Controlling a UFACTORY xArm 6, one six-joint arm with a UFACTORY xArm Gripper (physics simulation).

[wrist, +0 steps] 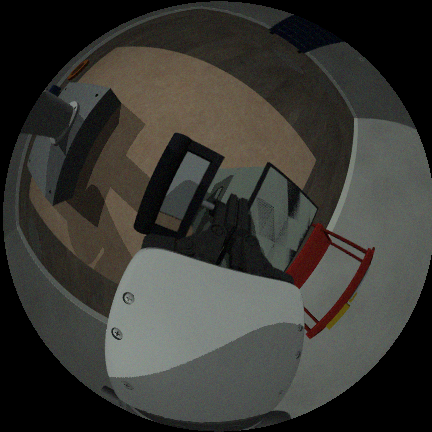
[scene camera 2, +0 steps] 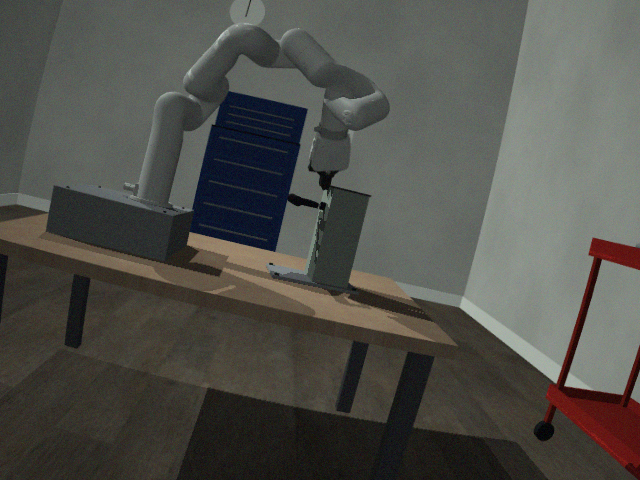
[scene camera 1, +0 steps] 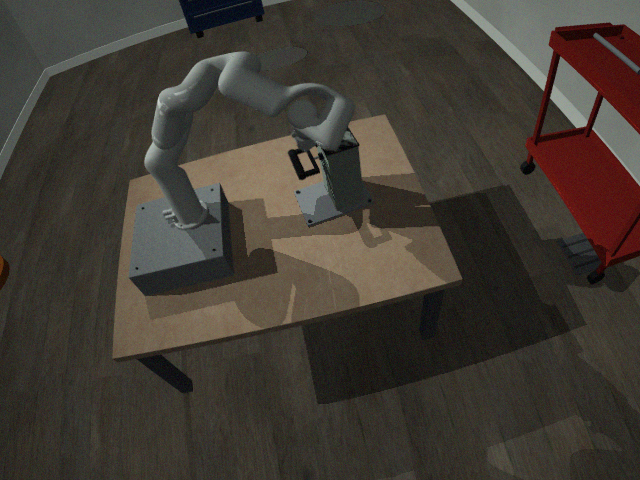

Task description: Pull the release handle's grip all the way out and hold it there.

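Note:
The release handle's black rectangular grip (scene camera 1: 295, 164) (scene camera 2: 298, 199) (wrist: 160, 184) stands out from the upper front of an upright grey-green housing (scene camera 1: 343, 178) (scene camera 2: 342, 237) (wrist: 280, 210), on the robot base's side. In the wrist view a short metal rod (wrist: 207, 204) shows between the grip frame and the housing. My gripper (scene camera 2: 324, 186) (wrist: 232, 207) is shut and empty, pointing down at the housing's top front edge, on the housing side of the grip frame. Whether the fingertips touch the handle or the housing cannot be told. The arm hides the fingers in scene camera 1.
The housing stands on a grey bolted plate (scene camera 1: 309, 198) (scene camera 2: 289, 273) on the wooden table (scene camera 1: 206, 330) (scene camera 2: 382, 333). The grey robot base block (scene camera 1: 178, 242) (scene camera 2: 113, 222) (wrist: 87, 150) is at the left. A red cart (scene camera 1: 581, 186) stands beyond the table, and a blue cabinet (scene camera 2: 248, 180) stands behind.

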